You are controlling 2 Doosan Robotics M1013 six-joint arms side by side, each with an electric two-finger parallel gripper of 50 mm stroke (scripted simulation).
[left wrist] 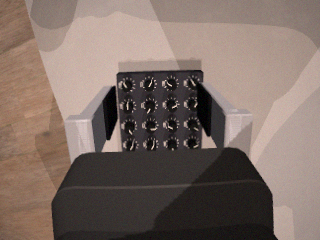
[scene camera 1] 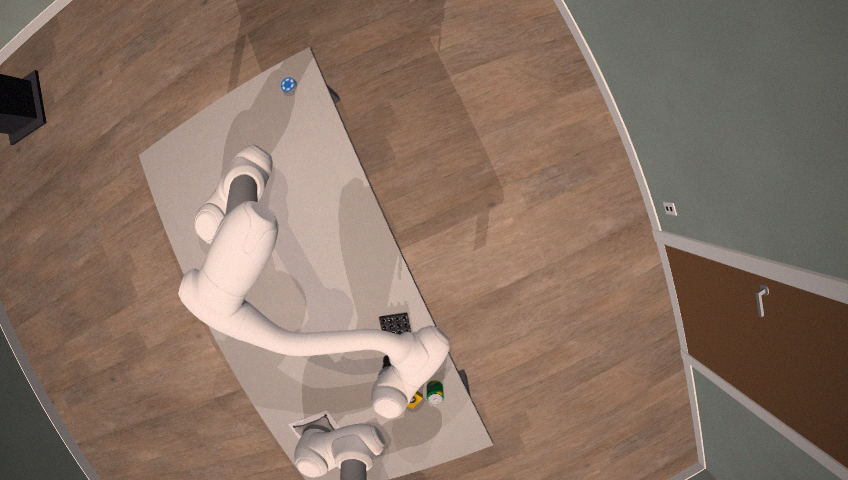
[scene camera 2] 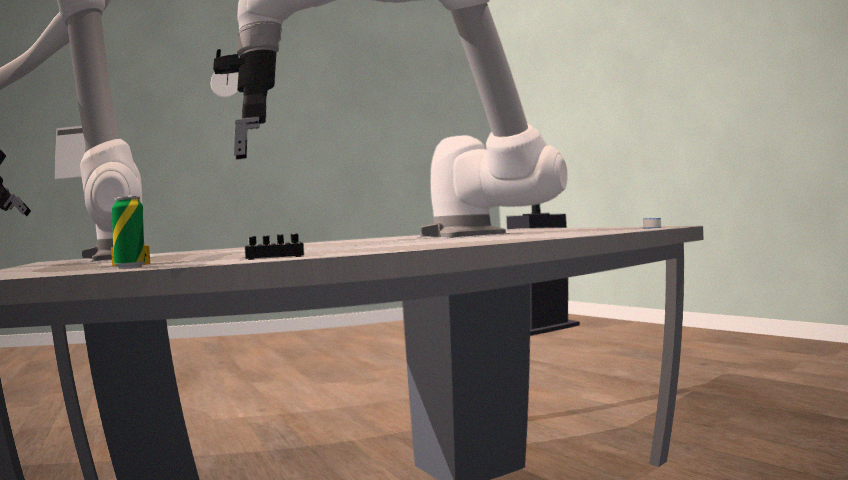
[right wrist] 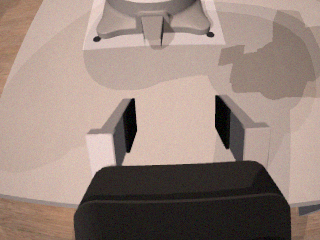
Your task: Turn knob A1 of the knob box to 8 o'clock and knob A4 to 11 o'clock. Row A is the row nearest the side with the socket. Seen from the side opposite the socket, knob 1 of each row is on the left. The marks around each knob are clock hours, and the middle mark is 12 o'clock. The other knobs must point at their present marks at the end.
Observation:
The pictures show: the left gripper, the right gripper and a can.
The left gripper is seen too in the left wrist view.

